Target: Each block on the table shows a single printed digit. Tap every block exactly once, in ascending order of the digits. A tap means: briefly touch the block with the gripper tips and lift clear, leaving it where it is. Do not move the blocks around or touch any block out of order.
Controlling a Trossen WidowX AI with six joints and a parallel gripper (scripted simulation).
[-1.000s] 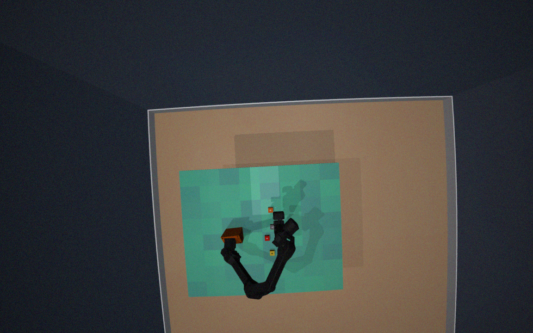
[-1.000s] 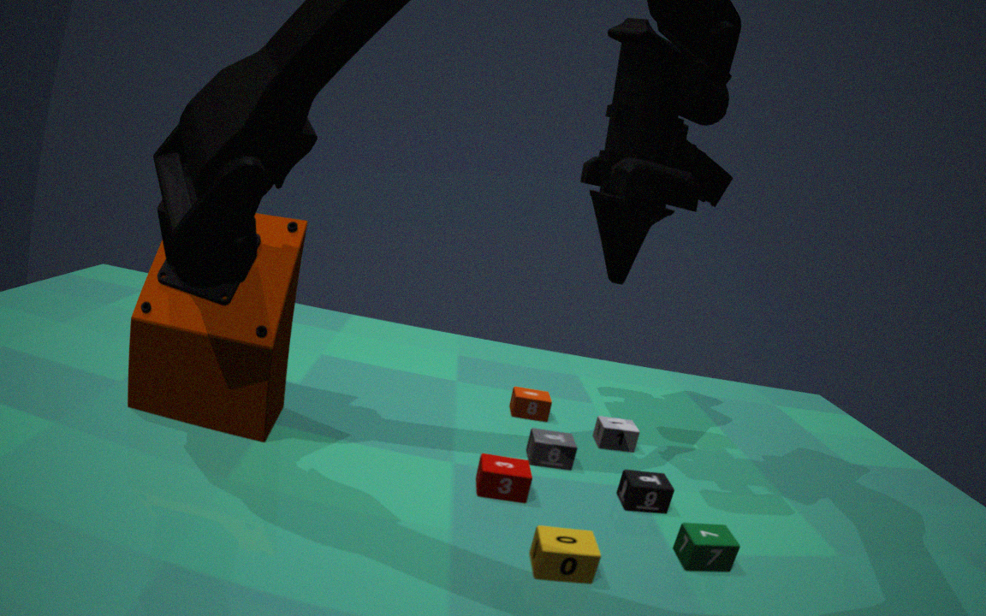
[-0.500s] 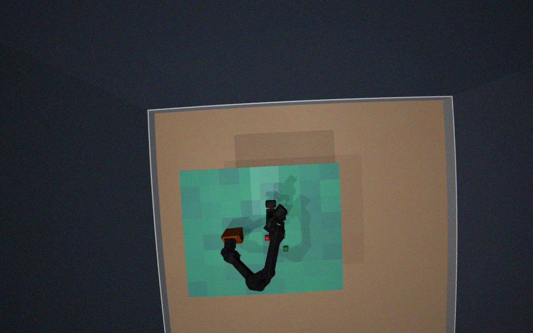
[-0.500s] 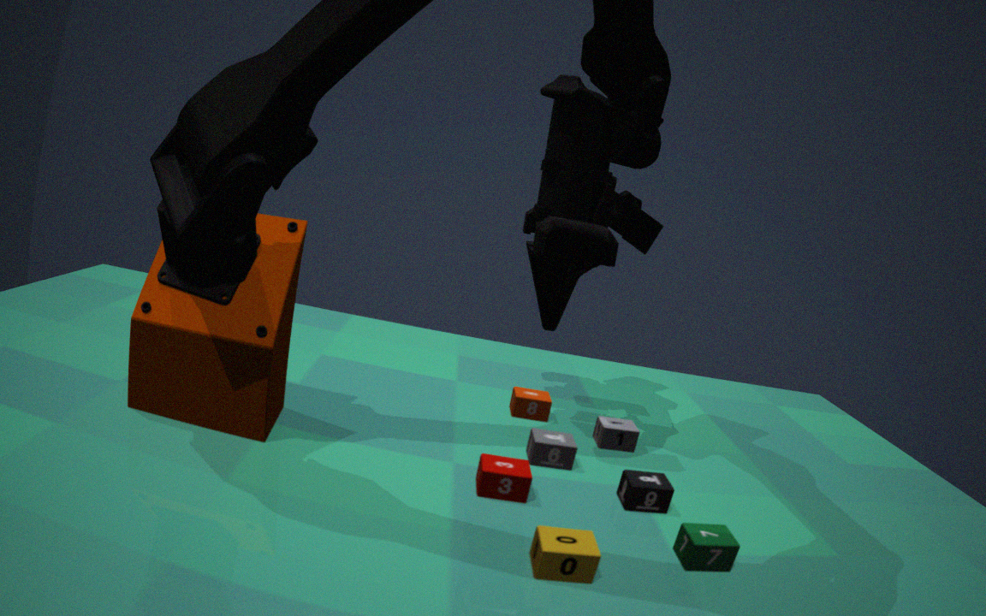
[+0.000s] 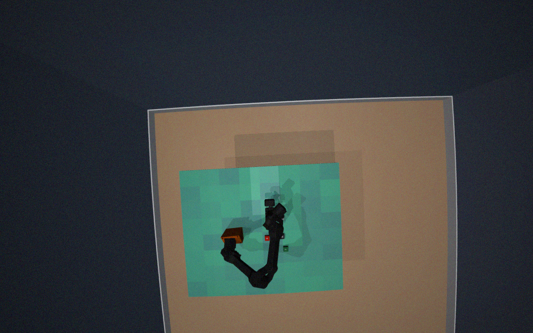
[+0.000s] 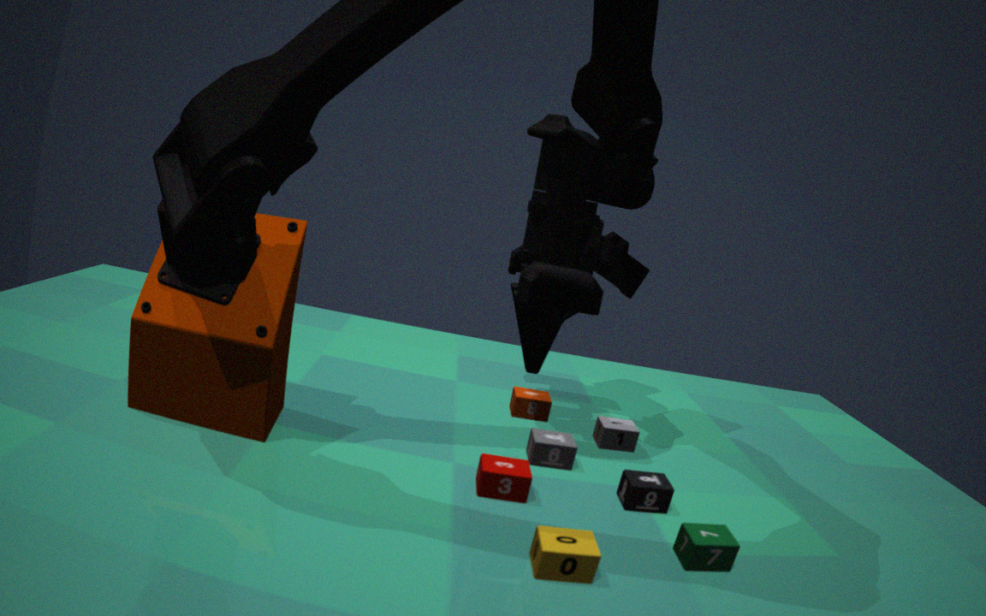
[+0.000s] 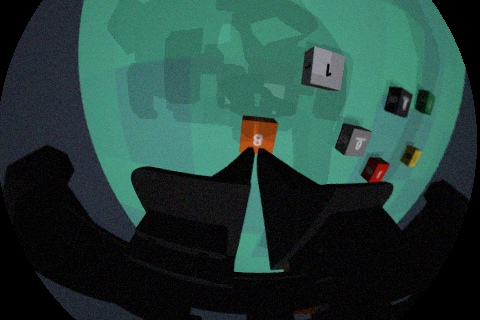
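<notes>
My gripper tip is 3 cm above the orange block. From my gripper tip the other things lie so: light grey block (8 cm ahead, 5 cm to the right, 3 cm below); then red block (20 cm to the right, 3 cm below, 2 cm behind); then black block (19 cm to the right, 8 cm ahead, 3 cm below).
</notes>
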